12 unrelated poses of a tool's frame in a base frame.
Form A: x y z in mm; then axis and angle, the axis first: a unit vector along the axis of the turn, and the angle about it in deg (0 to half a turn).
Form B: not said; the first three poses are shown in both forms.
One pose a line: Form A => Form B
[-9 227 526 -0.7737 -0.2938 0.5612 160.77] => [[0.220 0.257 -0.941 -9], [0.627 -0.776 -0.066 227], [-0.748 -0.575 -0.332 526], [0 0 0 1]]
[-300 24 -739 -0.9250 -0.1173 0.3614 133.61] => [[0.756 -0.078 -0.650 -300], [0.445 -0.666 0.598 24], [-0.480 -0.741 -0.469 -739], [0 0 0 1]]
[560 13 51 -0.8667 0.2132 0.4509 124.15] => [[0.612 -0.662 -0.434 560], [0.085 -0.490 0.867 13], [-0.787 -0.567 -0.244 51], [0 0 0 1]]
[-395 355 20 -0.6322 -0.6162 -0.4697 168.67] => [[-0.189 0.864 0.467 -395], [0.679 -0.229 0.697 355], [0.709 0.449 -0.544 20], [0 0 0 1]]
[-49 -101 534 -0.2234 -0.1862 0.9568 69.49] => [[0.383 -0.869 -0.313 -49], [0.923 0.373 0.094 -101], [0.036 -0.325 0.945 534], [0 0 0 1]]
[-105 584 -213 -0.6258 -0.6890 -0.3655 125.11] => [[0.042 0.978 -0.203 -105], [0.380 0.173 0.909 584], [0.924 -0.115 -0.365 -213], [0 0 0 1]]
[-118 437 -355 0.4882 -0.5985 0.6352 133.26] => [[-0.284 -0.955 0.087 -118], [-0.030 -0.082 -0.996 437], [0.958 -0.285 -0.005 -355], [0 0 0 1]]
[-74 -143 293 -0.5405 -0.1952 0.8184 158.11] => [[-0.365 -0.102 -0.926 -74], [0.509 -0.854 -0.106 -143], [-0.780 -0.509 0.363 293], [0 0 0 1]]
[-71 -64 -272 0.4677 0.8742 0.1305 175.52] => [[-0.560 0.806 0.190 -71], [0.827 0.529 0.191 -64], [0.054 0.264 -0.963 -272], [0 0 0 1]]
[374 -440 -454 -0.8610 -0.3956 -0.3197 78.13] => [[0.795 0.583 -0.168 374], [-0.042 0.330 0.943 -440], [0.606 -0.742 0.287 -454], [0 0 0 1]]
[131 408 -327 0.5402 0.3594 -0.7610 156.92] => [[-0.360 0.671 -0.648 131], [0.074 -0.672 -0.737 408], [-0.930 -0.313 0.192 -327], [0 0 0 1]]
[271 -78 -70 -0.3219 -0.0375 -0.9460 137.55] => [[-0.558 0.659 0.504 271], [-0.618 -0.735 0.279 -78], [0.555 -0.156 0.817 -70], [0 0 0 1]]
